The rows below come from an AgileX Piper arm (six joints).
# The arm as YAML. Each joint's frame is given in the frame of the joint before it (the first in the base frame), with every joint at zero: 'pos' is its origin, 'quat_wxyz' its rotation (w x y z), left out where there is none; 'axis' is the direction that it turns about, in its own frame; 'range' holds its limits. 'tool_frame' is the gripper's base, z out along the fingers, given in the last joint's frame.
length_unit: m
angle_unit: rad
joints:
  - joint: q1
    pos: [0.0, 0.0, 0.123]
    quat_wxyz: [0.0, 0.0, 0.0, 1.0]
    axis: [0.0, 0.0, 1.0]
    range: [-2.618, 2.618]
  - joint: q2
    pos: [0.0, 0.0, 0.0]
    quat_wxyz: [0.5, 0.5, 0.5, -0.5]
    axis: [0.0, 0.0, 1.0]
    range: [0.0, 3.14]
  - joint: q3
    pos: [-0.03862, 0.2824, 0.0]
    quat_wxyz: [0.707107, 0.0, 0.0, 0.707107]
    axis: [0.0, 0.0, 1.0]
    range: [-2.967, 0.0]
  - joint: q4
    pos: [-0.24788, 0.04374, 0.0]
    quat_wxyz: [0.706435, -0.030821, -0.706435, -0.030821]
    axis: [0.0, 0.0, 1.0]
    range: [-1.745, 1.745]
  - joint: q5
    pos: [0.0, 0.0, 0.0]
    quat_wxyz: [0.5, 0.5, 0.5, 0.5]
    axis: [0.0, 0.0, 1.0]
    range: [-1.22, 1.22]
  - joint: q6
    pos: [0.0, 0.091, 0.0]
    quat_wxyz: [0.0, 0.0, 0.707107, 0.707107]
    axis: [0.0, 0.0, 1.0]
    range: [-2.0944, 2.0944]
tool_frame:
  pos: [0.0, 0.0, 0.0]
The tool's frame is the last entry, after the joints.
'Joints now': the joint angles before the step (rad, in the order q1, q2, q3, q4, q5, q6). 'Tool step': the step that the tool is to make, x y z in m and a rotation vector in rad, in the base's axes. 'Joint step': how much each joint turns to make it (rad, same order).
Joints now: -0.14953, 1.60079, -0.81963, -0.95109, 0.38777, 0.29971
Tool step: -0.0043, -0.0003, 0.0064, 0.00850, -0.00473, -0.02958
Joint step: -0.00016, -0.02565, -0.00008, 0.04360, 0.02707, -0.01955
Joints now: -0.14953, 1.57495, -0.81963, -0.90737, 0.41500, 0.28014
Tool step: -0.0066, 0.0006, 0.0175, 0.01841, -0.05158, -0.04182
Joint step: 0.00013, -0.06055, -0.00386, 0.04753, 0.02444, -0.00197
